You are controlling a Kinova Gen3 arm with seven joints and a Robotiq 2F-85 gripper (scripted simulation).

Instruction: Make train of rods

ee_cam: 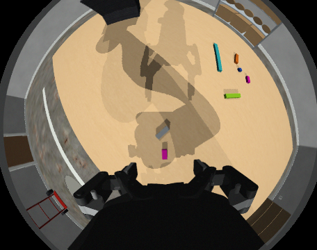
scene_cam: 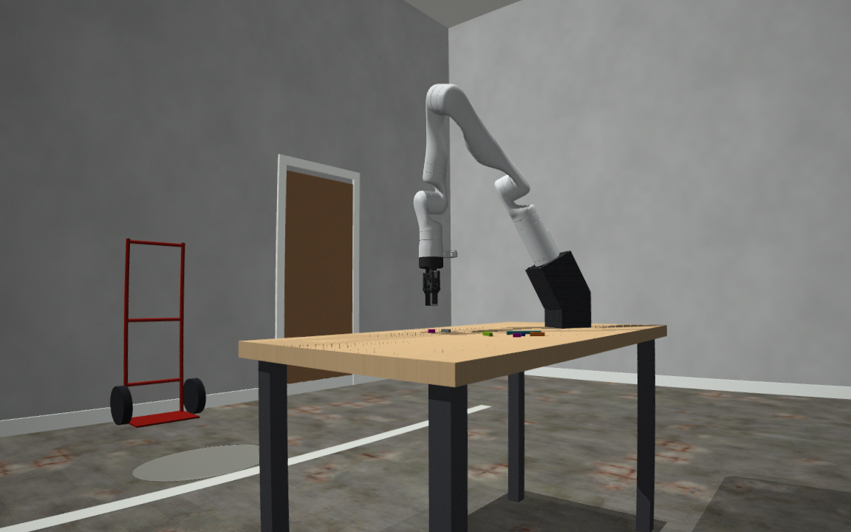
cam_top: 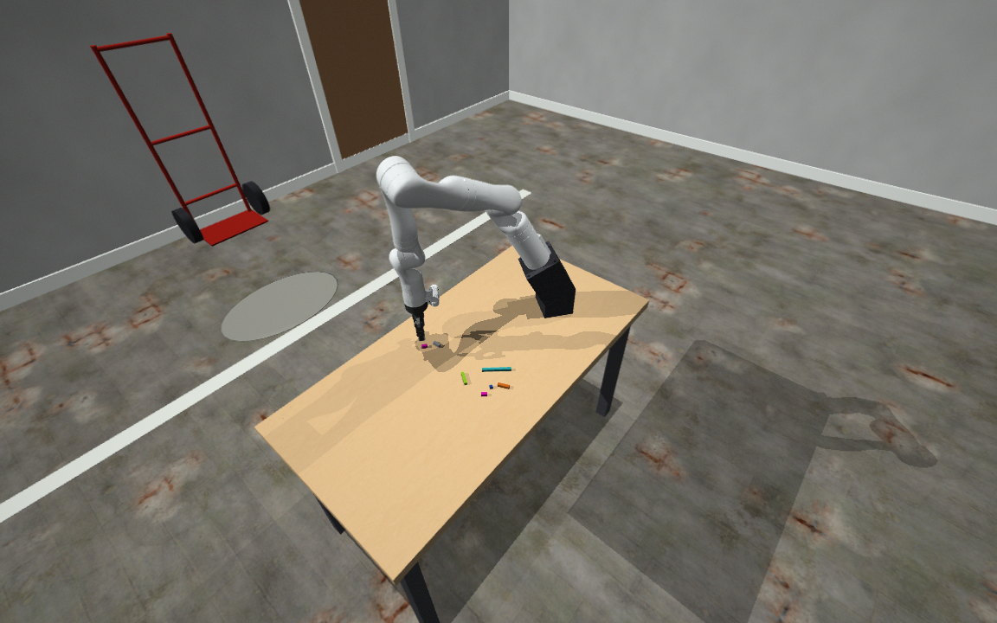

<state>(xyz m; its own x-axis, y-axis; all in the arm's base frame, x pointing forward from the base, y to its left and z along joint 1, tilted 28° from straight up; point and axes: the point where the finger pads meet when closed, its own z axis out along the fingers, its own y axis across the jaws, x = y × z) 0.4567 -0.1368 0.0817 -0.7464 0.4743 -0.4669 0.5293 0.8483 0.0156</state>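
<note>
Now: hand 40 mm past the grey rod, 20 mm to the right of it and 80 mm above it. The rest, counted from my hand: turquoise rod 100 mm behind, 270 mm to the left, 80 mm below; lime rod 210 mm to the left, 80 mm below; blue rod 40 mm behind, 300 mm to the left, 80 mm below.
</note>
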